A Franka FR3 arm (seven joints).
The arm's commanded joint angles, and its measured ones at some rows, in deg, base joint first. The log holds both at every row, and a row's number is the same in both.
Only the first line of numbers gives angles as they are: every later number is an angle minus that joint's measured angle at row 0.
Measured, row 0: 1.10 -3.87 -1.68 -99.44 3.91 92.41 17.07
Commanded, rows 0 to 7: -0.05 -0.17 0.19 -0.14 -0.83 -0.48 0.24; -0.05 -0.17 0.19 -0.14 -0.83 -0.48 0.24; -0.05 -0.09 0.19 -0.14 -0.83 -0.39 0.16; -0.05 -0.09 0.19 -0.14 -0.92 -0.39 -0.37; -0.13 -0.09 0.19 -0.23 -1.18 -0.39 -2.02; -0.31 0.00 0.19 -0.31 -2.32 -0.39 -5.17; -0.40 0.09 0.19 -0.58 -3.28 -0.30 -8.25; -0.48 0.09 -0.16 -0.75 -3.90 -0.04 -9.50
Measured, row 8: 0.00 0.05 0.00 -0.08 -1.64 0.00 -3.85
